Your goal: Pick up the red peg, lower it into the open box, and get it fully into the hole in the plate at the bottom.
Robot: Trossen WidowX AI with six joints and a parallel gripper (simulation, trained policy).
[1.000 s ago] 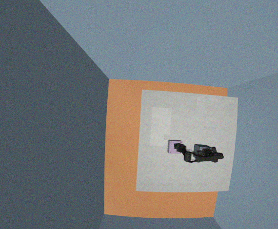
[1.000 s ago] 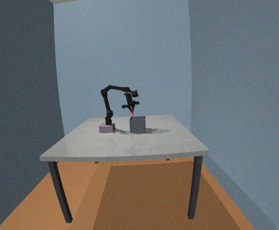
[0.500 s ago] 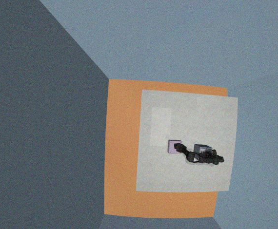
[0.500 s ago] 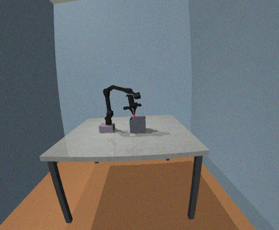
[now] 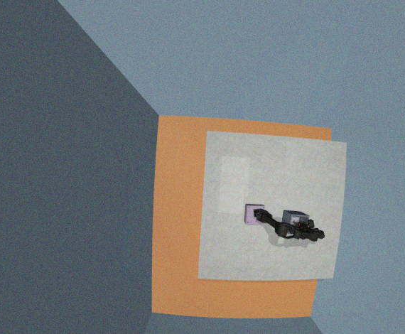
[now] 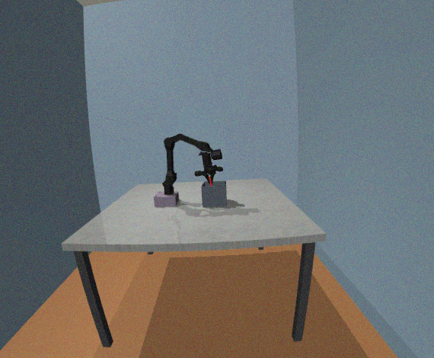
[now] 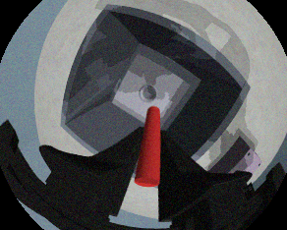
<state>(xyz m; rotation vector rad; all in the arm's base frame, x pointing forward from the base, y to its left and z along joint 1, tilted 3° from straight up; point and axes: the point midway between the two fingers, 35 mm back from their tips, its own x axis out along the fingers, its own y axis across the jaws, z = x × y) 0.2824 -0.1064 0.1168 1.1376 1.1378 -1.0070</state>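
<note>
Right now my gripper tip is 90 mm above the plate, 20 mm to the left of it and 20 mm short of it. The rest, counted from my gripper tip: red peg 10 mm above.
</note>
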